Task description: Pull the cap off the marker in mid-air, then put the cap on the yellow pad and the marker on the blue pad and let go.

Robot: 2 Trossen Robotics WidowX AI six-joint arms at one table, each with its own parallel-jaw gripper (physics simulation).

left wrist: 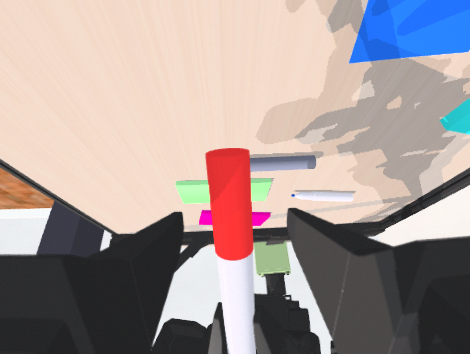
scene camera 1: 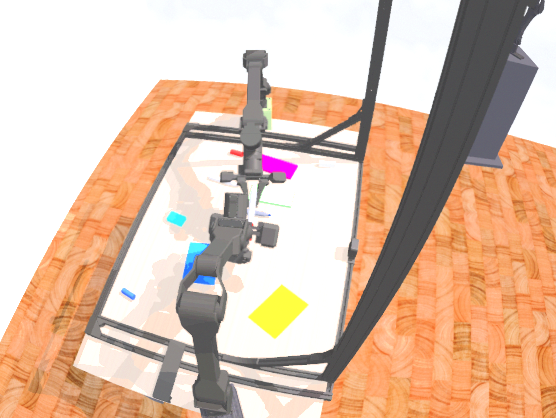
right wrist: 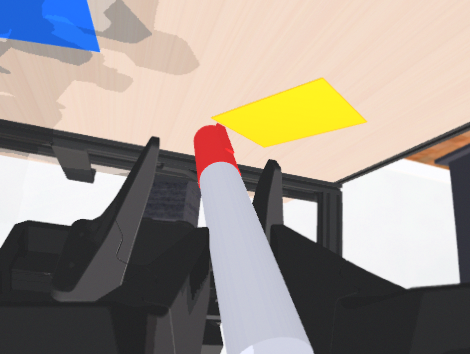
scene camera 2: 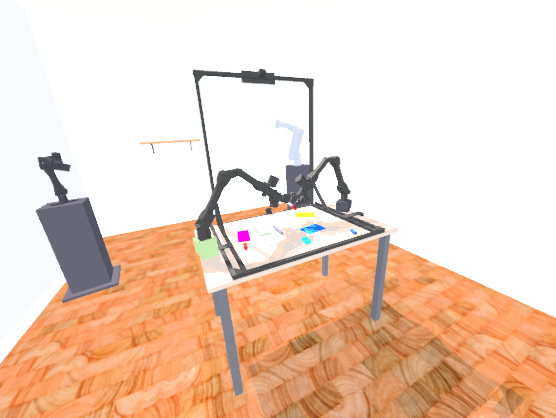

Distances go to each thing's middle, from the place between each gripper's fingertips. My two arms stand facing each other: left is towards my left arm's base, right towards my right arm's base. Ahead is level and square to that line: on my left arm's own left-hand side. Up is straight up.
Now: right hand 3 cm short of the grey marker (left wrist: pixel 288 162), 11 cm to the left of it and 17 cm above it. The rest, counted from my right hand: green pad (left wrist: pixel 197 191) 4 cm behind, 19 cm to the right, 17 cm below.
I see my left gripper 15 cm to the left of the grey marker, 12 cm above it and 2 cm short of it. Round my left hand: green pad: 23 cm to the right, 13 cm below, 4 cm behind.
